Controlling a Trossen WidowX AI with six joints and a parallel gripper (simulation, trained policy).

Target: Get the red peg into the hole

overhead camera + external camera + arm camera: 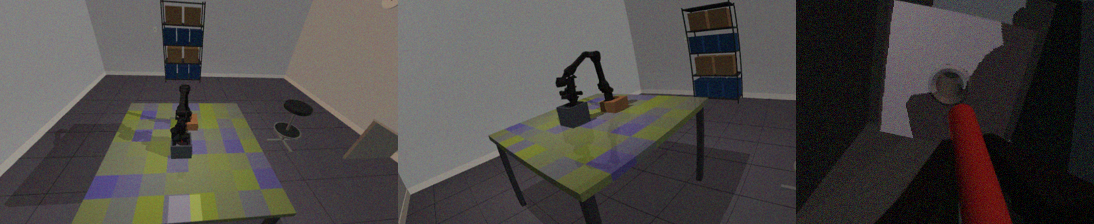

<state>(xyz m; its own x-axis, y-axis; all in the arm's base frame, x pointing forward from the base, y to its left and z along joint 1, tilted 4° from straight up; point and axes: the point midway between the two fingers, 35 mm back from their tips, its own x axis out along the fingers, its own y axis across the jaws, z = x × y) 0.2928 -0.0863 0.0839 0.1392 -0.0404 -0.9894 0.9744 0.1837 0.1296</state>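
Right now my gripper tip is 20 mm below the red peg. Also, from my gripper tip: pale plate (70 mm below, 10 mm to the right, 10 mm ahead).
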